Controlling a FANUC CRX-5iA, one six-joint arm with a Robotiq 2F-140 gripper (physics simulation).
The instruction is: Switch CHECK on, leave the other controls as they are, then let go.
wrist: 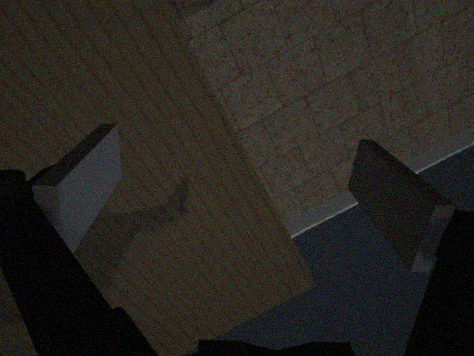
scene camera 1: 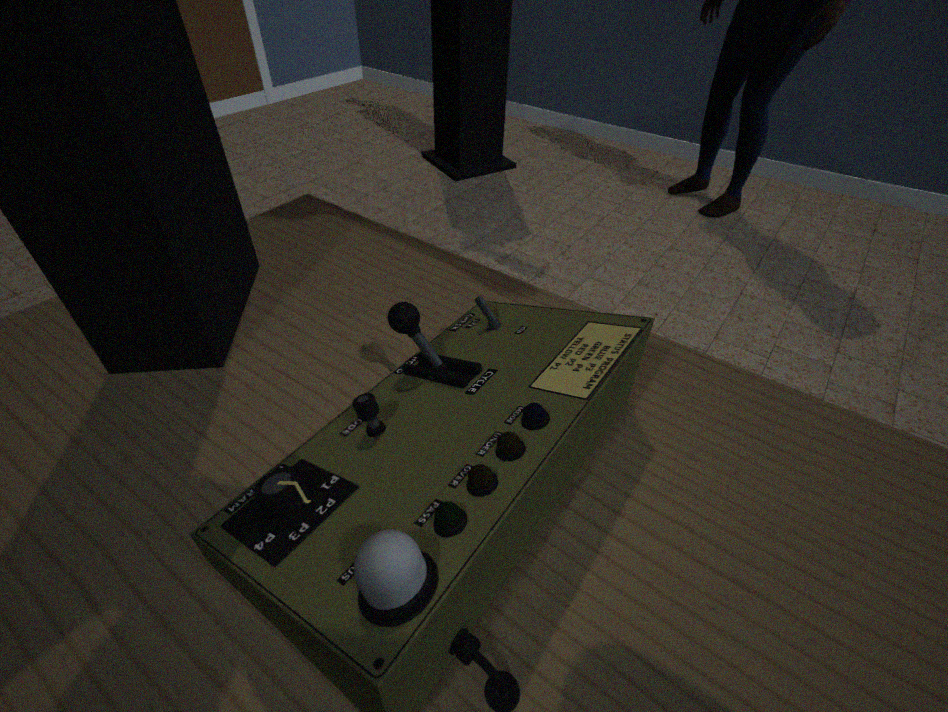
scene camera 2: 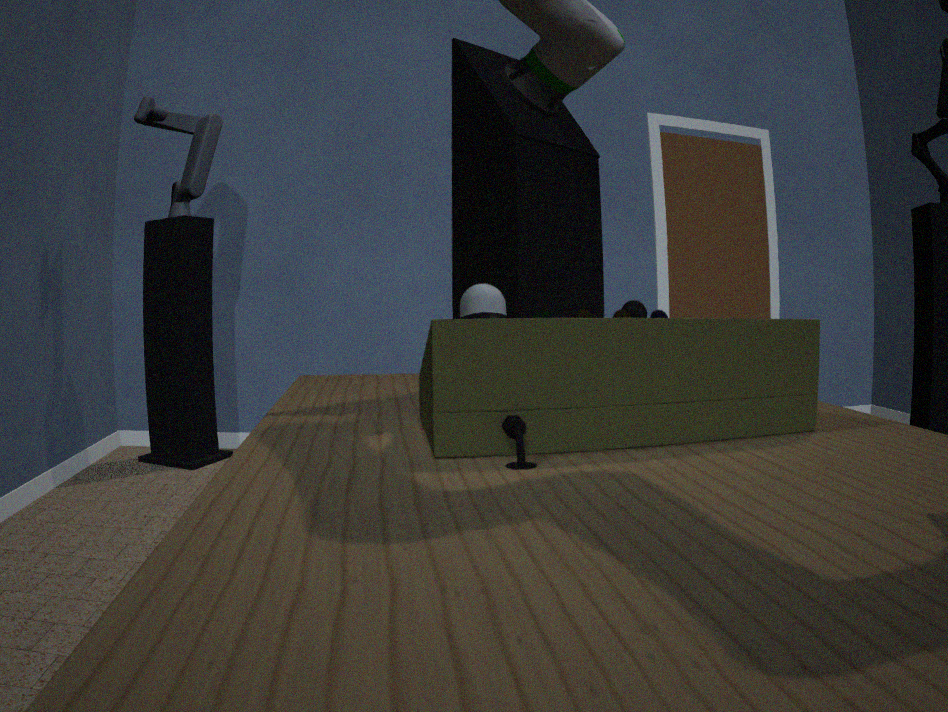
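Seen in the pictures: gripper, between the fingertips: [wrist: 239, 158]; arm's base, origin of its link: [scene camera 2: 528, 91].
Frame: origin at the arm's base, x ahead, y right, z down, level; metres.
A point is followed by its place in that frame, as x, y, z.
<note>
The olive control box [scene camera 1: 429, 452] @[0.551, -0.167, 0.489] [scene camera 2: 628, 383] @[0.644, -0.238, 0.525] lies on the wooden table. At its far end in scene camera 1 stands a small grey toggle [scene camera 1: 487, 313] @[0.374, -0.351, 0.495], between dark labels too blurred to read surely and a small label [scene camera 1: 521, 329] @[0.421, -0.377, 0.501] that seems to read ON. It is probably CHECK. Its tip points up and left, away from that small label. In scene camera 2 the toggle does not show. My gripper [wrist: 239, 158] @[0.727, -0.754, 0.259] is wide open and empty, above the table near its edge in the wrist view. The box does not show there, and the fingers do not show in either scene view.
On the box are a ball-topped lever [scene camera 1: 403, 317] @[0.387, -0.219, 0.443], a small mode knob [scene camera 1: 366, 406] @[0.475, -0.131, 0.472], a program dial [scene camera 1: 277, 482] @[0.512, -0.024, 0.485], several coloured lamps and a white dome [scene camera 1: 390, 568] @[0.676, -0.073, 0.419]. A small black stalked piece [scene camera 1: 482, 666] @[0.725, -0.126, 0.567] [scene camera 2: 519, 444] @[0.740, -0.134, 0.578] stands beside the box. A black pillar [scene camera 1: 114, 191] @[0.163, 0.021, 0.326] [scene camera 2: 524, 214] @[0.160, -0.018, 0.287] stands behind.
</note>
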